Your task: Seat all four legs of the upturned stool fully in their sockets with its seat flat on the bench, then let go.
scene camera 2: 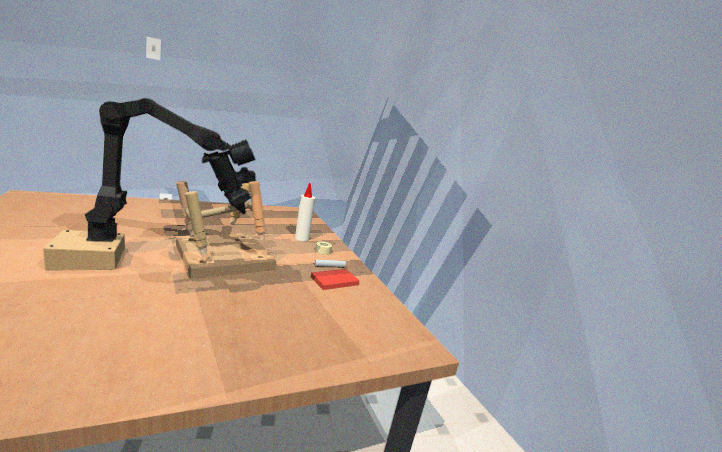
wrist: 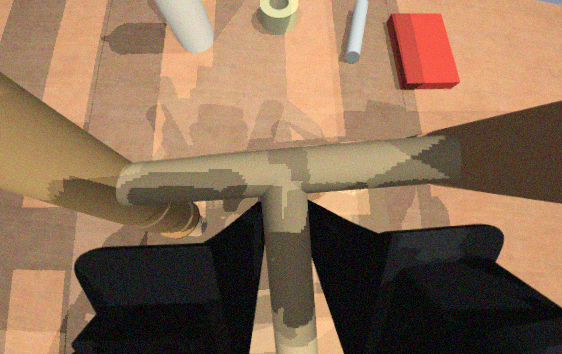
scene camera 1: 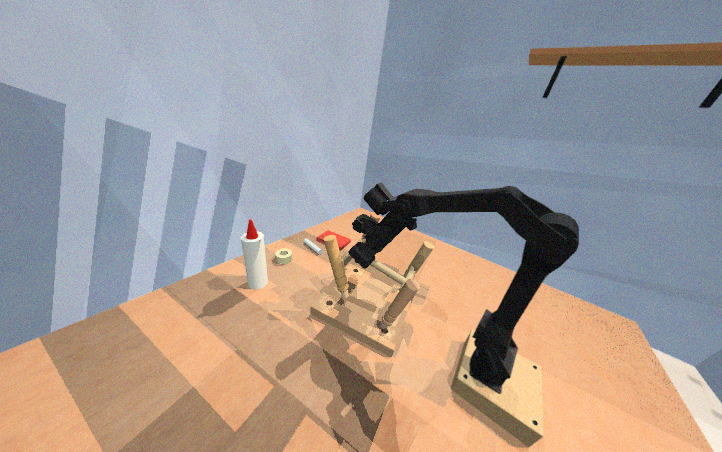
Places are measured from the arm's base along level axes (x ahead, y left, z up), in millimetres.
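Where they show: gripper, fingertip midpoint: (scene camera 2: 243,212) (wrist: 282,207); arm's base, link origin: (scene camera 2: 101,238) (scene camera 1: 486,371).
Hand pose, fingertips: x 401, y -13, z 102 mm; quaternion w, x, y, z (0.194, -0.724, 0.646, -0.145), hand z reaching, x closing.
Things, the pixels of their top centre, and the offset from my fingertips. "spot": a spot on its surface instead.
- seat board, top centre: (wrist: 289,250) (scene camera 1: 368,296) (scene camera 2: 225,248) 52 mm back, 13 mm right, 125 mm down
- left leg, top centre: (scene camera 1: 341,238) 4 mm ahead, 91 mm left, 113 mm up
- front leg, surface spot: (scene camera 1: 400,303) spot: 179 mm back, 80 mm left, 15 mm up
- rear right leg, surface spot: (scene camera 1: 420,258) spot: 156 mm back, 97 mm right, 38 mm up
- middle stretcher, surface spot: (wrist: 292,275) spot: 29 mm back, 6 mm right, 27 mm up
- white glue bottle, top centre: (scene camera 1: 250,220) (scene camera 2: 309,183) 275 mm ahead, 166 mm left, 83 mm up
- tape roll, top centre: (scene camera 2: 324,244) (scene camera 1: 283,252) 321 mm ahead, 27 mm left, 126 mm down
- pale rod, top centre: (wrist: 359,23) (scene camera 2: 330,260) (scene camera 1: 312,244) 299 mm ahead, 105 mm right, 134 mm down
- red block, top centre: (wrist: 425,46) (scene camera 2: 335,276) (scene camera 1: 333,238) 273 mm ahead, 216 mm right, 140 mm down
The seat board (scene camera 1: 351,332) (scene camera 2: 232,268) lies flat on the bench. Its socket holes show in scene camera 1, and a left one (scene camera 1: 329,302) and a rear one (scene camera 1: 355,270) are uncovered. The leg frame stands over the seat, tips down and slightly tilted; its legs include a left leg (scene camera 1: 335,261), a front leg (scene camera 1: 400,303) and a rear right leg (scene camera 1: 420,258). The front leg's tip is at or just above its socket; the left leg's tip is beside the uncovered left hole. My gripper (scene camera 1: 362,255) (scene camera 2: 241,205) (wrist: 282,207) is shut on the middle stretcher (scene camera 1: 391,272) (scene camera 2: 215,212) (wrist: 292,275). The fourth leg is mostly hidden by the gripper.
A white glue bottle (scene camera 1: 255,263) (scene camera 2: 304,218) (wrist: 187,22) with a red tip stands past the seat. A tape roll (scene camera 1: 289,258) (scene camera 2: 323,249) (wrist: 277,23), a pale rod (scene camera 1: 312,246) (scene camera 2: 330,263) (wrist: 357,32) and a red block (scene camera 1: 334,239) (scene camera 2: 335,279) (wrist: 425,50) lie near the bench edge.
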